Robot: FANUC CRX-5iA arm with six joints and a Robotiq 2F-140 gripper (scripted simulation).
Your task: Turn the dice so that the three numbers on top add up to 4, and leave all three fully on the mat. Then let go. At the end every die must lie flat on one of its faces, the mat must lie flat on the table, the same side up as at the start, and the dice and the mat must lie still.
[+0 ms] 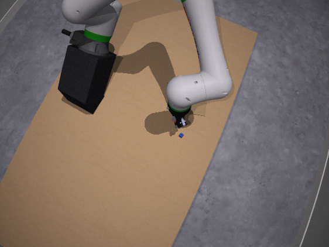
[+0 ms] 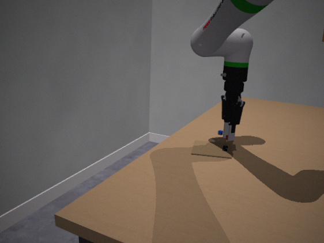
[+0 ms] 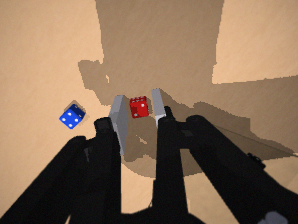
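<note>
My gripper is now 30 mm above the red die. Round my hand: blue die: 50 mm ahead, 40 mm to the right, 30 mm below; black die: 30 mm behind, 140 mm to the left, 20 mm below; tan mat: 20 mm ahead, 140 mm to the left, 30 mm below.
</note>
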